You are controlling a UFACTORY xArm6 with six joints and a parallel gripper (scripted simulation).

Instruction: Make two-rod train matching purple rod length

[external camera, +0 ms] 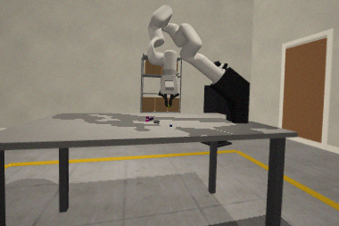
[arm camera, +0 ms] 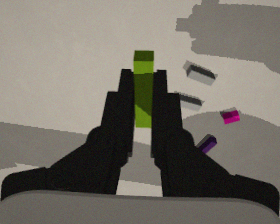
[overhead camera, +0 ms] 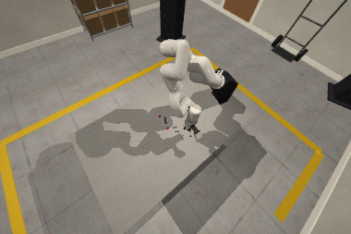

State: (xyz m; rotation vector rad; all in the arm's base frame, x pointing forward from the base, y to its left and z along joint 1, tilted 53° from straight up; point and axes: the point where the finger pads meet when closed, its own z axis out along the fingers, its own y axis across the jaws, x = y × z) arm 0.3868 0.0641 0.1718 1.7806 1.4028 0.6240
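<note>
The lime rod is 2 cm below my hand. The rest, counted from my hand: blue rod 12 cm below, 3 cm to the left; purple rod 22 cm to the right, 12 cm below, 1 cm behind.
</note>
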